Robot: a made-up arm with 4 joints. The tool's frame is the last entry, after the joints.
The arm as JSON. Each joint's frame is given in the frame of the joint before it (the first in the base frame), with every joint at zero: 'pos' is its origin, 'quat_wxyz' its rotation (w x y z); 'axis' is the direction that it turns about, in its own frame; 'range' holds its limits. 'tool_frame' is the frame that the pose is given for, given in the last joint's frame.
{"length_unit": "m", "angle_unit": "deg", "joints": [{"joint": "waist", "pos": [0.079, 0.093, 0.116], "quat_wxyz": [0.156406, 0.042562, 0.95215, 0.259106], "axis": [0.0, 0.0, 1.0], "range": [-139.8, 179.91]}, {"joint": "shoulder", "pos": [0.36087, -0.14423, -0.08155], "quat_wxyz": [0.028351, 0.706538, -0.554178, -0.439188], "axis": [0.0, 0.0, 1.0], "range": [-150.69, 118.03]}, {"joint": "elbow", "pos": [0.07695, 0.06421, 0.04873], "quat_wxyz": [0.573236, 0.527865, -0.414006, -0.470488], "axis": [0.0, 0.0, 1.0], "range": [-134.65, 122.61]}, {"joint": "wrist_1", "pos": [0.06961, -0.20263, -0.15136], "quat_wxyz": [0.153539, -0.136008, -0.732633, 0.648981], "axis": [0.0, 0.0, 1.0], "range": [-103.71, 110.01]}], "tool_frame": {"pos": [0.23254, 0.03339, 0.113], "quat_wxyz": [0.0, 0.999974, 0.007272, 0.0]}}
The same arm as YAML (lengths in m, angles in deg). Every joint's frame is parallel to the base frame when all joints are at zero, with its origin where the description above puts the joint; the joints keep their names.
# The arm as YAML. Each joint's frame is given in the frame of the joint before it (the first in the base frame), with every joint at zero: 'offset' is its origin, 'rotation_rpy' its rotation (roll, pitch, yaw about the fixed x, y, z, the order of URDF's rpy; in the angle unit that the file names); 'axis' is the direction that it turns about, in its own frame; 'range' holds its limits. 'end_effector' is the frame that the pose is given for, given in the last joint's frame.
length_unit: m
angle_unit: deg
chain:
  - id: waist
    offset: [0.079, 0.093, 0.116]
    rotation_rpy: [0.0, 0.0, 0.0]
    axis: [0.319901, 0.480101, -0.816802]
    range: [-139.8, 179.91]
  - id: shoulder
    offset: [-0.368, -0.105, -0.106]
    rotation_rpy: [0.0, 0.0, 0.0]
    axis: [0.421788, -0.0147, 0.906575]
    range: [-150.69, 118.03]
  - id: elbow
    offset: [0.063, -0.089, 0.023]
    rotation_rpy: [0.0, 0.0, 0.0]
    axis: [0.034, 0.993294, 0.110499]
    range: [-134.65, 122.61]
  - id: wrist_1
    offset: [-0.15, -0.128, -0.173]
    rotation_rpy: [0.0, 0.0, 0.0]
    axis: [0.0, 0.0, -1.0]
    range: [-103.71, 110.01]
end_effector:
  offset: [0.233, -0.03, -0.113]
  rotation_rpy: [0.0, 0.0, 0.0]

